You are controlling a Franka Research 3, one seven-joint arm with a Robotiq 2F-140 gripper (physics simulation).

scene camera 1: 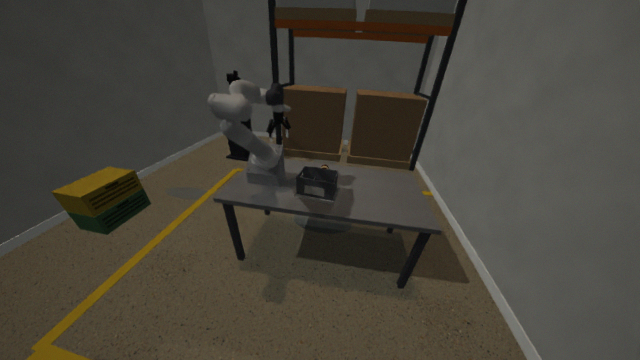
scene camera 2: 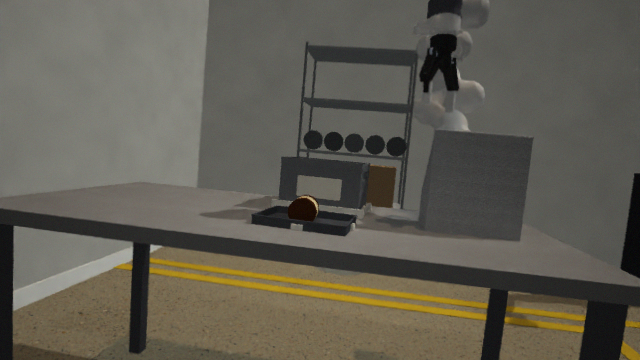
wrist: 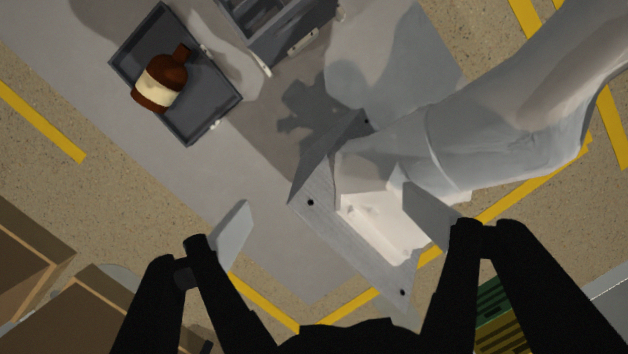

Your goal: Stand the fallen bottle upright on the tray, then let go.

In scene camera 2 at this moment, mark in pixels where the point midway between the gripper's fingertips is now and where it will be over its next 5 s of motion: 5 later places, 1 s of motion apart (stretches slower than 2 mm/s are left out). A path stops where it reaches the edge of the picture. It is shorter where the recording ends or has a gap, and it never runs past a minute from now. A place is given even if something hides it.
My gripper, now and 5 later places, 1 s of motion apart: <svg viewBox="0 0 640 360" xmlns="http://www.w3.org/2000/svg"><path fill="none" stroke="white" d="M438 108L385 129L317 156L310 194L308 211L306 204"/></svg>
